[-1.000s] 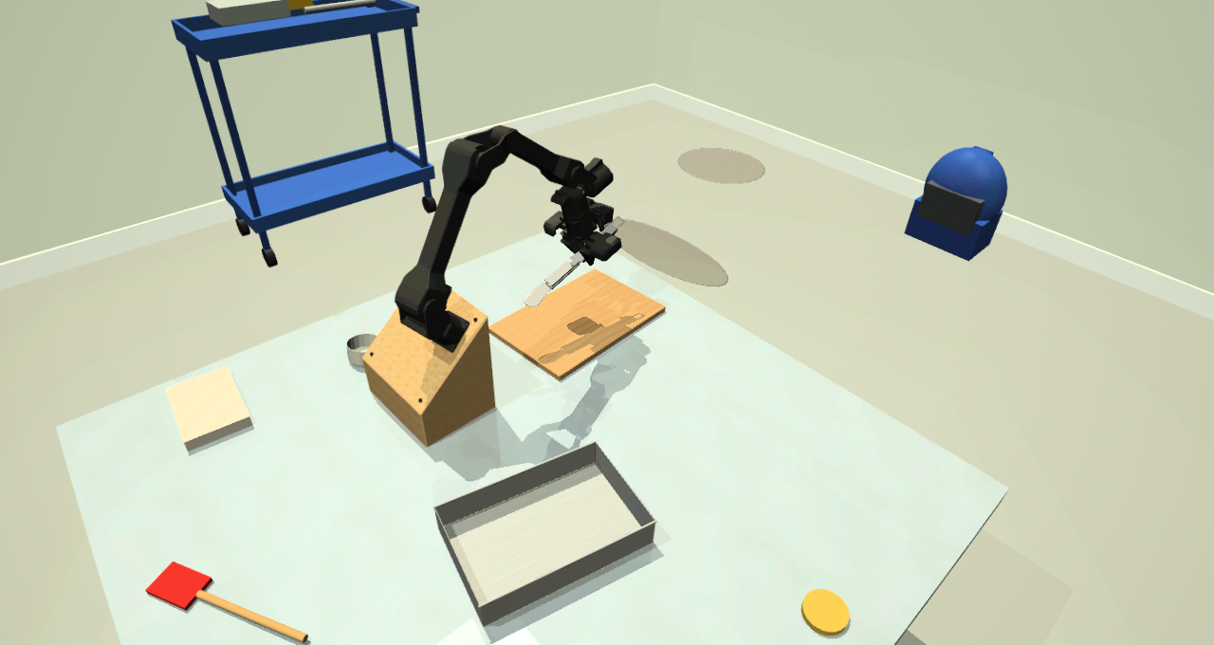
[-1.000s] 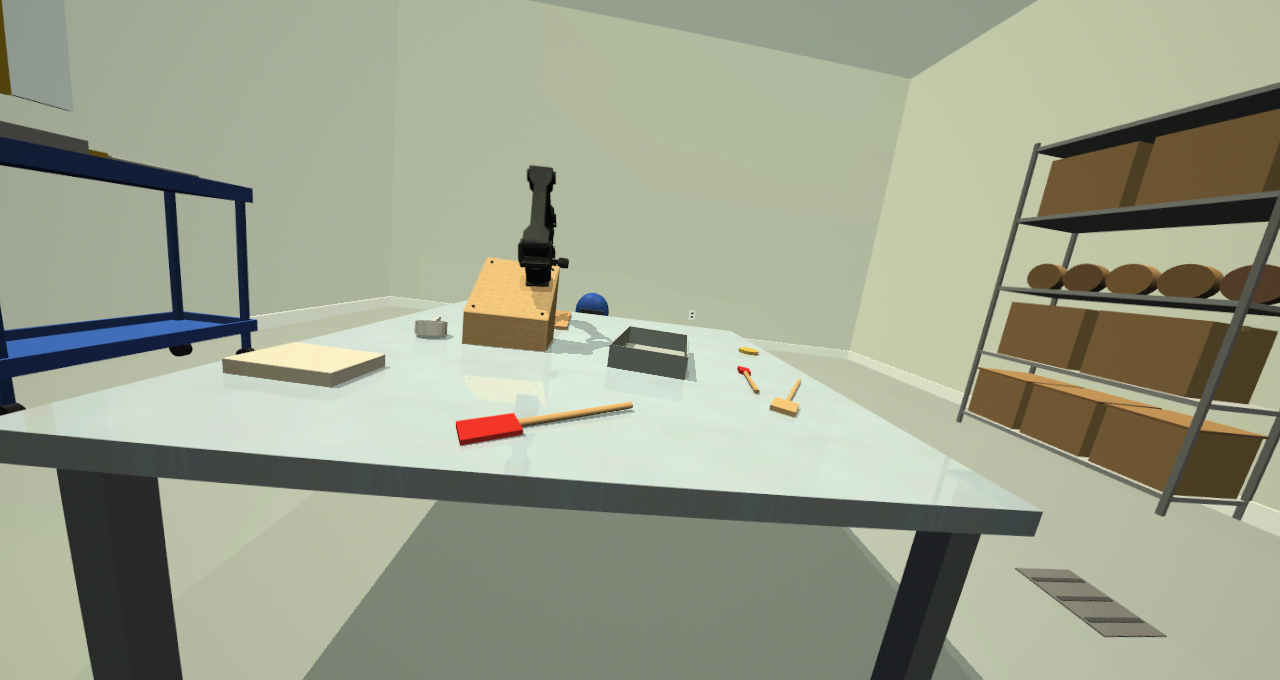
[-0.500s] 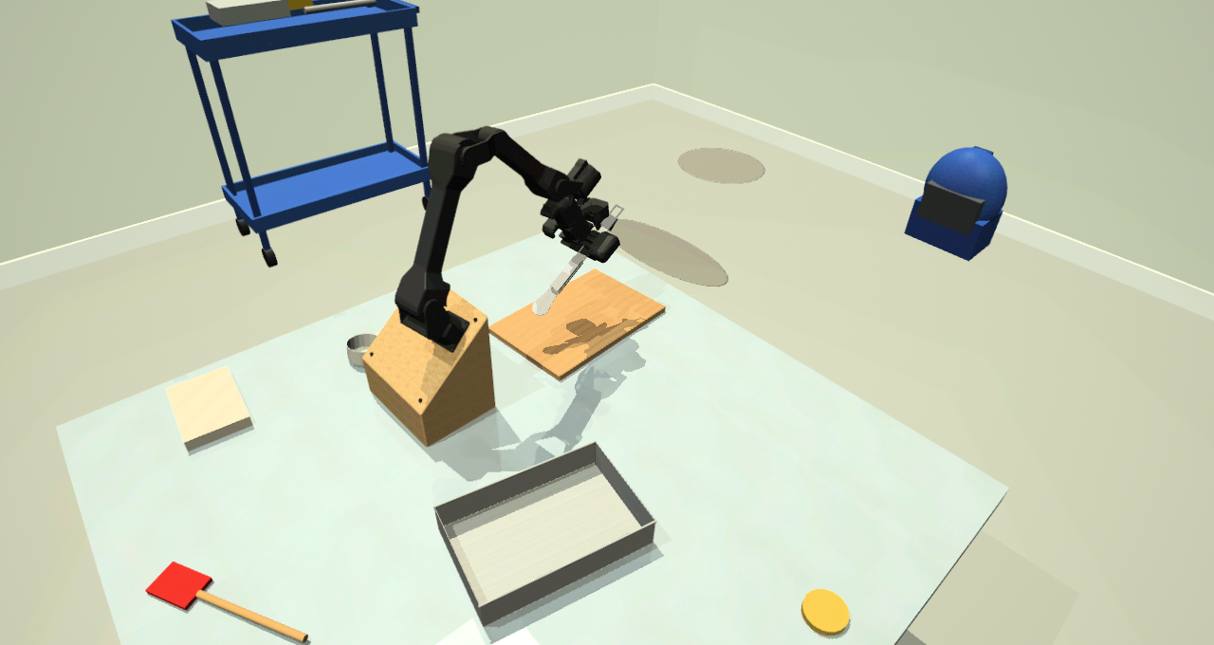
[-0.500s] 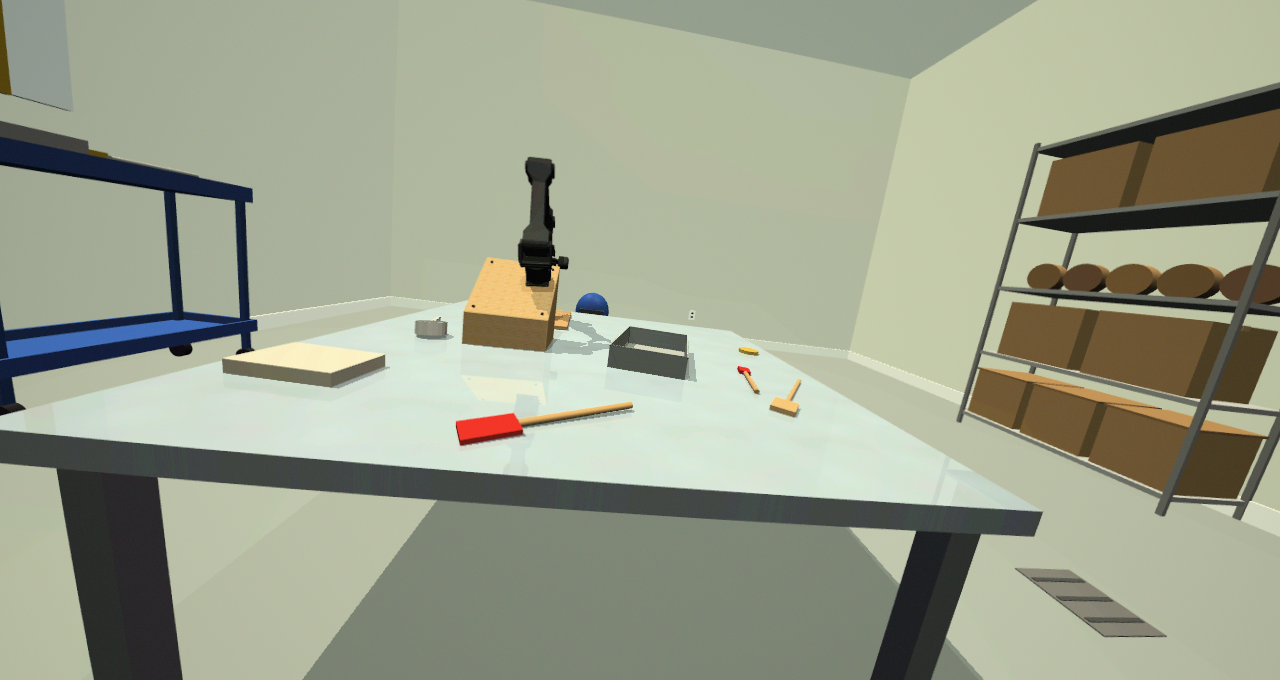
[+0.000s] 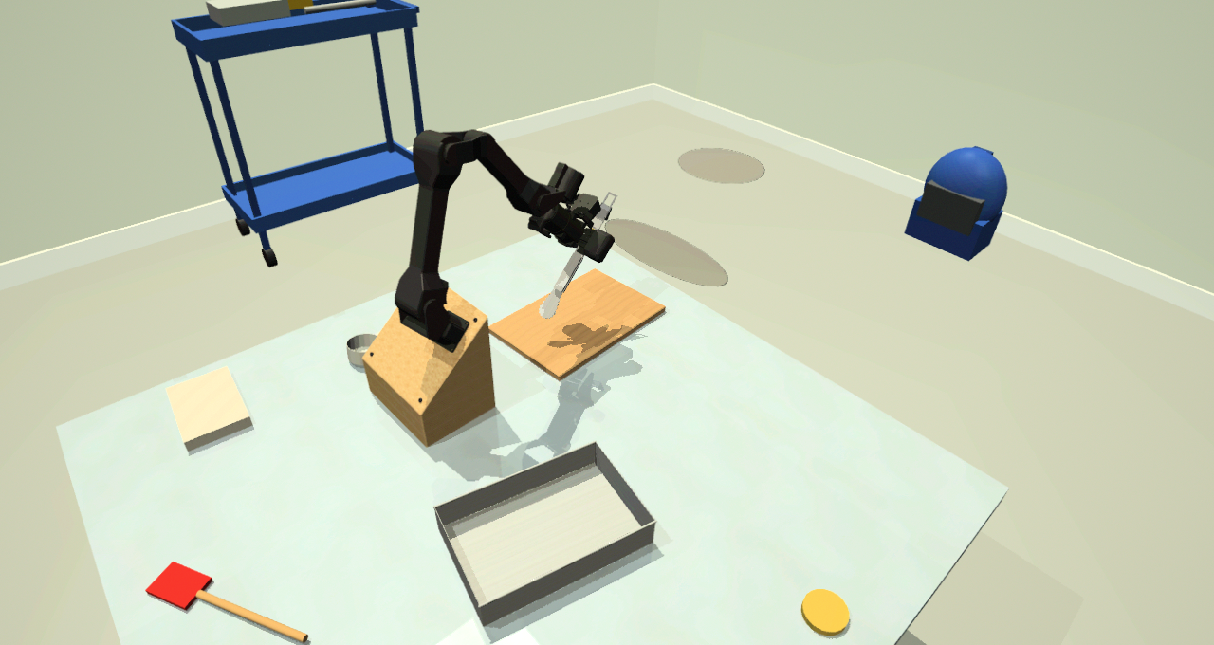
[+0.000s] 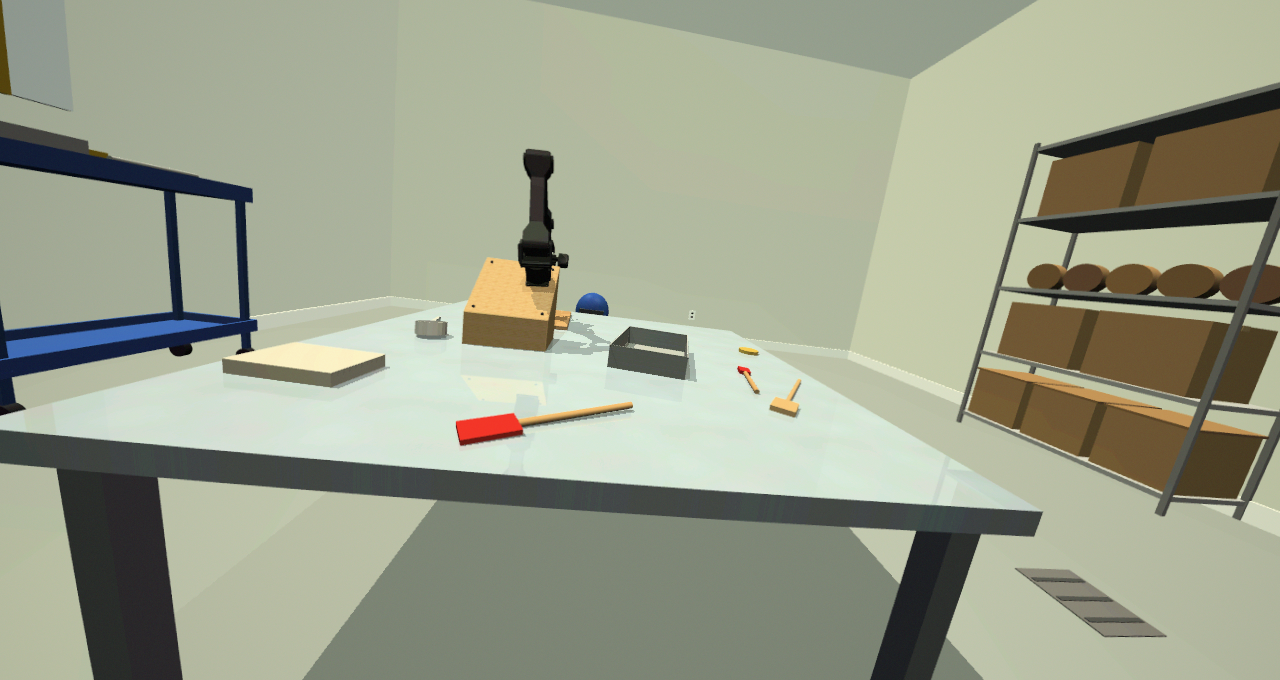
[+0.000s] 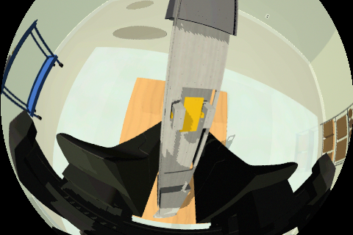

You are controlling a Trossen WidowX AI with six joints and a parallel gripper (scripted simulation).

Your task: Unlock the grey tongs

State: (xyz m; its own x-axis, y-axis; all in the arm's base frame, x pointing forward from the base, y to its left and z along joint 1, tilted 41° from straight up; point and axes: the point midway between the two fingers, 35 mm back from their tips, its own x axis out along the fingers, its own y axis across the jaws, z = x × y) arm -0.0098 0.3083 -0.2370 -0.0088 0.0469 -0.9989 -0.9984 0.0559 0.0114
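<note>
My gripper tip is now 50 mm below the yellow lock piece and 10 mm to the left of it. The rest, counted from my gripper tip: pale slab (770 mm to the right, 340 mm behind, 170 mm below); then wooden board (170 mm below, 40 mm to the right); then grey roasting tin (520 mm to the right, 360 mm ahead, 150 mm below).
</note>
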